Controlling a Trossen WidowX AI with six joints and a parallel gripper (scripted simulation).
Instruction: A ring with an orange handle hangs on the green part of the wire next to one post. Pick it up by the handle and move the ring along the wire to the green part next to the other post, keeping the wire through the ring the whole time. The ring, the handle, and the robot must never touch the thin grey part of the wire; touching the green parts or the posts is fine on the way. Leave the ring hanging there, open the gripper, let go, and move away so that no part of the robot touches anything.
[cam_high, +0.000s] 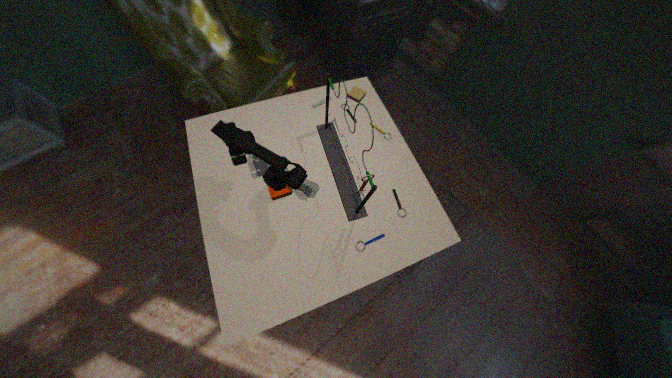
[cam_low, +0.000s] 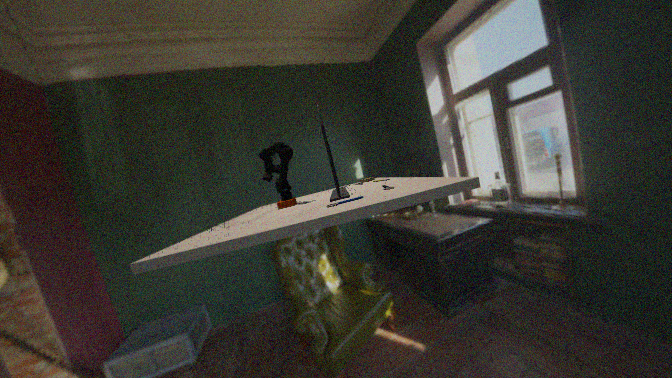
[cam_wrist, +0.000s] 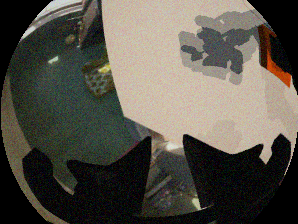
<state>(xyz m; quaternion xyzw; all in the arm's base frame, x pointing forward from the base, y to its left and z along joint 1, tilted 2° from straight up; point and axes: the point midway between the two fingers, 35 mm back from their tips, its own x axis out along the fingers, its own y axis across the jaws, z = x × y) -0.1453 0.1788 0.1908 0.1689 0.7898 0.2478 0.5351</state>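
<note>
Right now the ring with orange handle is 52 cm ahead of my gripper tip, 41 cm to the right of it and 11 cm above it. Round my gripper tip: yellow-handled ring: 88 cm ahead, 21 cm below; then blue-handled ring: 53 cm ahead, 63 cm to the right, 21 cm below; then tan block: 82 cm ahead, 34 cm to the left, 20 cm below.
</note>
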